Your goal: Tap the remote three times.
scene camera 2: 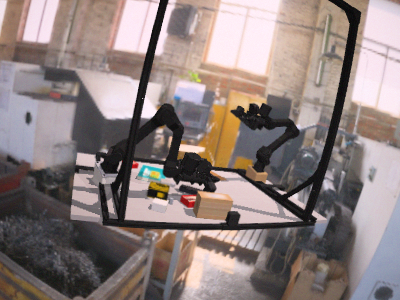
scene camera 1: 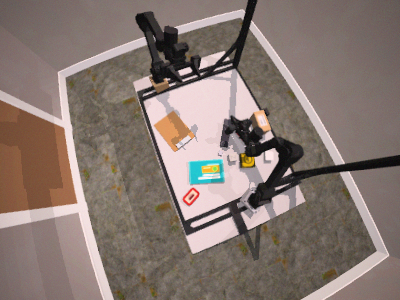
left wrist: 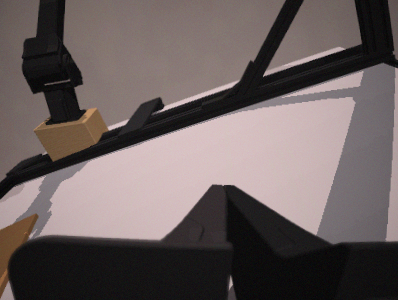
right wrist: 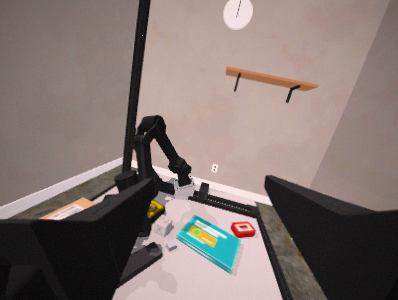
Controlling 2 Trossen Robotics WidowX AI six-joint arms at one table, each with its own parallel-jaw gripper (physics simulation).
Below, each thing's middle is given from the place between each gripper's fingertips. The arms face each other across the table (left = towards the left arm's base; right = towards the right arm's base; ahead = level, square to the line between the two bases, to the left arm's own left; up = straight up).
Scene:
My left gripper is now 60 mm short of the remote (right wrist: 140, 260), 50 mm to the right of it and 90 mm above it. Also, from my left hand: clipboard (scene camera 1: 175, 132) 320 mm ahead, 170 mm to the right, 90 mm below.
The clipboard is 38 cm below my right hand, 16 cm ahead of it and 2 cm to the right of it. From my right hand the other things lie so: remote 38 cm below, 20 cm to the left, 10 cm behind.

